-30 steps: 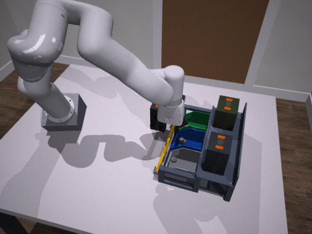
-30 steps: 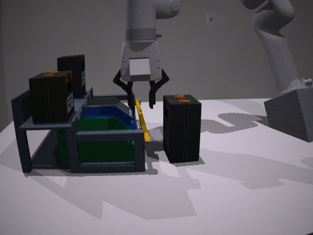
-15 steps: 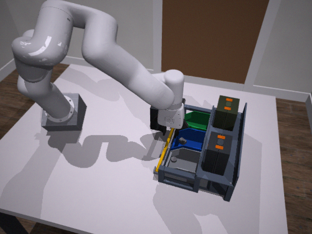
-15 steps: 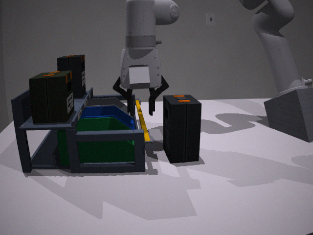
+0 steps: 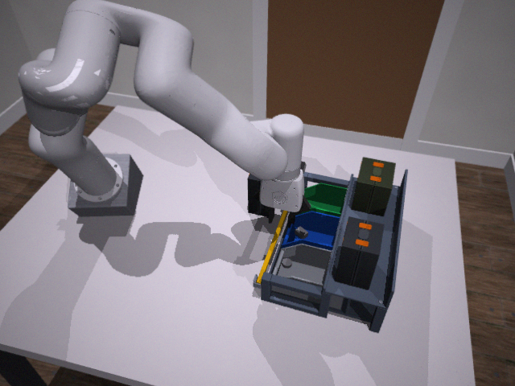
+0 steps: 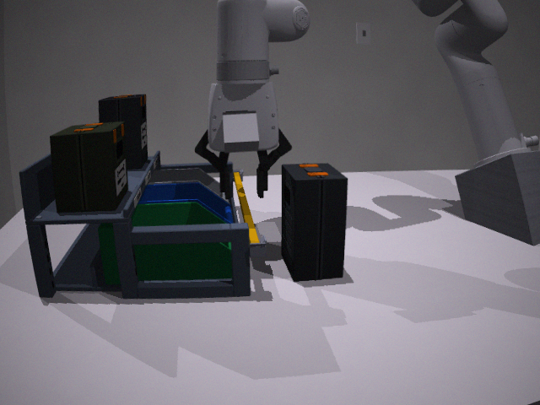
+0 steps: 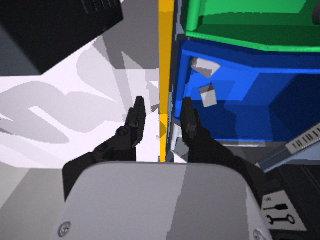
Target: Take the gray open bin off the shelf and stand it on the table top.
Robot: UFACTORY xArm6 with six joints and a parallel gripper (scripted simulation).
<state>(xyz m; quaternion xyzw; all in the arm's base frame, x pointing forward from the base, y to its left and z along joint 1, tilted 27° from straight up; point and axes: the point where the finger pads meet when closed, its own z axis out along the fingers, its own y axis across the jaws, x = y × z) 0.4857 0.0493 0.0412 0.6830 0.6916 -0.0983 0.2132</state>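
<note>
Right now the yellow bar is 3 cm below my hand. The rest, counted from my hand: green bin (11 cm ahead, 11 cm to the left, 5 cm below); then blue bin (10 cm ahead, 5 cm below); then dark box (8 cm behind, 11 cm to the left, 2 cm below).
</note>
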